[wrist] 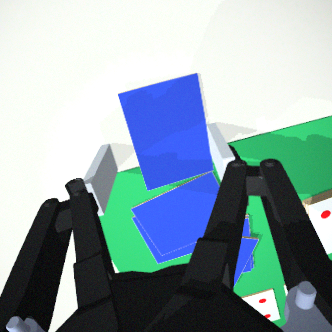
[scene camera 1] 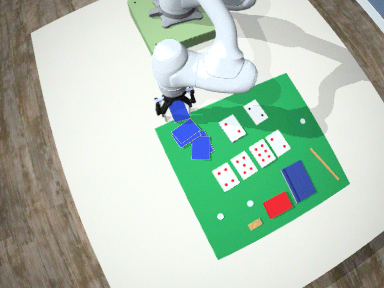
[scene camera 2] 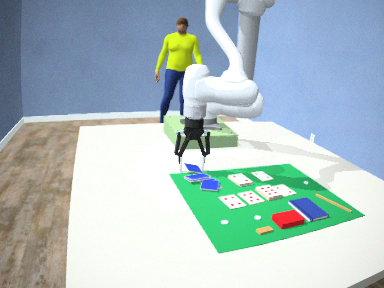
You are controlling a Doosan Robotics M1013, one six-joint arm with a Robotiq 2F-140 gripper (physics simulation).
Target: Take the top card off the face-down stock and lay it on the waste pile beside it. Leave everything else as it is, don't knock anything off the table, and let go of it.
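Frame: origin at the arm's base, x left, y ahead, z down, level; centimetres.
Where they show: gripper, fingertip midpoint: (wrist: 159,147) (scene camera 1: 176,114) (scene camera 2: 191,170); arm's base, link origin: (scene camera 1: 177,9).
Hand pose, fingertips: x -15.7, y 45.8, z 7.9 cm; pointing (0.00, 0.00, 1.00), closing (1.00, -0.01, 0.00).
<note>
Each offset is from my fingertips to the top centre of the thing. Level surfaces: height alone.
A loose blue face-down card @(dx +1.1, dy -1.2, dz -1.4 cm) (scene camera 1: 179,111) (scene camera 2: 192,168) (wrist: 167,130) lies across the green mat's far-left corner edge, partly over the white table. My gripper (scene camera 1: 178,114) (scene camera 2: 192,169) (wrist: 159,147) is open over it; the right fingertip is close to the card's side in the wrist view, and the left one is farther off. Fingertip height above the table is hard to tell. Blue face-down cards @(dx +1.0, dy +7.6, dz -1.4 cm) (scene camera 1: 186,132) (scene camera 2: 197,177) (wrist: 175,217) lie stacked askew beside it, with more blue cards @(dx +3.9, dy +15.5, dz -0.7 cm) (scene camera 1: 201,148) (scene camera 2: 210,185) (wrist: 245,255) adjoining. A thick face-up pile @(dx +17.5, dy +12.4, dz -1.1 cm) (scene camera 1: 232,128) (scene camera 2: 240,180) with two red pips lies to their right.
The green mat @(dz +0.2 cm) (scene camera 1: 200,210) (scene camera 2: 210,230) (wrist: 285,147) bears a black-pip card @(dx +29.0, dy +9.1, dz -0.2 cm) (scene camera 1: 256,112) (scene camera 2: 262,176), a row of red-pip cards @(dx +8.5, dy +28.7, dz -0.2 cm) (scene camera 1: 225,177) (scene camera 2: 232,201), a blue book @(dx +33.7, dy +40.4, dz -1.0 cm) (scene camera 1: 300,181) (scene camera 2: 309,209), a red box @(dx +22.4, dy +45.3, dz -1.8 cm) (scene camera 1: 278,205) (scene camera 2: 288,219), white discs, a tan block and a stick.
</note>
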